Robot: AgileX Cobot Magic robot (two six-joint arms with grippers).
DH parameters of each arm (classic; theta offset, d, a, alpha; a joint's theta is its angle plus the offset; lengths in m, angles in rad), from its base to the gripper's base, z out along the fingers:
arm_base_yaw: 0 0.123 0 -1.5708
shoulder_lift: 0.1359 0 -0.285 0
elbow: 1.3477 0 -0.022 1.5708
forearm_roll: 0 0.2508 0 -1.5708
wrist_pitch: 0 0 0.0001 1.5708
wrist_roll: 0 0.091 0 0
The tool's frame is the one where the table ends.
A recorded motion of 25 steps. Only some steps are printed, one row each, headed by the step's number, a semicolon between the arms.
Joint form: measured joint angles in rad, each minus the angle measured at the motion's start. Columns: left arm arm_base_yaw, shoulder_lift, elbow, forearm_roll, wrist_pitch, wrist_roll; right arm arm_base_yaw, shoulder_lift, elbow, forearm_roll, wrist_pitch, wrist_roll.
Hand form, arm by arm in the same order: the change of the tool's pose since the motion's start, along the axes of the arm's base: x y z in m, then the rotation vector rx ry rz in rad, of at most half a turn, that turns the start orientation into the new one. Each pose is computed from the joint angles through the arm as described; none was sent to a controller.
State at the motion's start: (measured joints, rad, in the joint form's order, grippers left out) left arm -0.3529 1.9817 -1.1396 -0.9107 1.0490 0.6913; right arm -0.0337 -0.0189 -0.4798 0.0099 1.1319 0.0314
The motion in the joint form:
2: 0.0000 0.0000 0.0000 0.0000 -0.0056 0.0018; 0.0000 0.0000 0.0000 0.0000 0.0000 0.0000
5: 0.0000 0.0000 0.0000 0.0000 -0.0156 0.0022; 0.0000 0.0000 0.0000 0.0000 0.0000 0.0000
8: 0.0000 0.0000 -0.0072 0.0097 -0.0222 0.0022; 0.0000 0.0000 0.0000 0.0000 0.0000 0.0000
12: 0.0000 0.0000 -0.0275 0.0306 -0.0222 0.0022; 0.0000 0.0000 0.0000 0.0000 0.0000 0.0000
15: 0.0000 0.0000 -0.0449 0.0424 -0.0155 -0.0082; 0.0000 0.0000 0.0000 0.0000 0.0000 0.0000
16: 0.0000 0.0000 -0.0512 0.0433 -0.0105 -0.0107; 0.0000 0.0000 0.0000 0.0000 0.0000 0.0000
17: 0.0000 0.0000 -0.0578 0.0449 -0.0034 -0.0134; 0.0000 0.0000 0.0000 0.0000 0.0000 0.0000
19: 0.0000 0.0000 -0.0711 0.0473 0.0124 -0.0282; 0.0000 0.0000 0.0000 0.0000 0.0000 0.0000
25: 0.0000 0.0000 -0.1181 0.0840 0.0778 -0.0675; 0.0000 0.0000 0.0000 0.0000 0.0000 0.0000
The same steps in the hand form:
2: 0.0005 0.0000 -0.0002 0.0012 -0.0054 0.0019; 0.0000 0.0000 0.0000 0.0000 0.0000 0.0000
5: 0.0013 0.0001 -0.0005 0.0041 -0.0133 0.0074; 0.0000 0.0000 0.0000 0.0000 0.0000 0.0000
8: 0.0032 0.0002 0.0003 0.0101 -0.0276 0.0045; 0.0000 0.0000 0.0000 0.0000 0.0000 0.0000
12: 0.0069 -0.0001 0.0034 0.0174 -0.0521 -0.0095; 0.0000 0.0000 0.0000 0.0000 0.0000 0.0000
15: 0.0096 -0.0007 0.0067 0.0201 -0.0598 -0.0133; 0.0000 0.0000 0.0000 0.0000 0.0000 0.0000
16: 0.0105 -0.0012 0.0081 0.0178 -0.0605 -0.0148; 0.0000 0.0000 0.0000 0.0000 0.0000 0.0000
17: 0.0111 -0.0016 0.0096 0.0154 -0.0600 -0.0179; 0.0000 0.0000 0.0000 0.0000 0.0000 0.0000
19: 0.0124 -0.0025 0.0127 0.0119 -0.0515 -0.0176; 0.0000 0.0000 0.0000 0.0000 0.0000 0.0000
25: 0.0151 -0.0036 0.0227 0.0177 -0.0302 -0.0496; 0.0000 0.0000 0.0000 0.0000 0.0000 0.0000

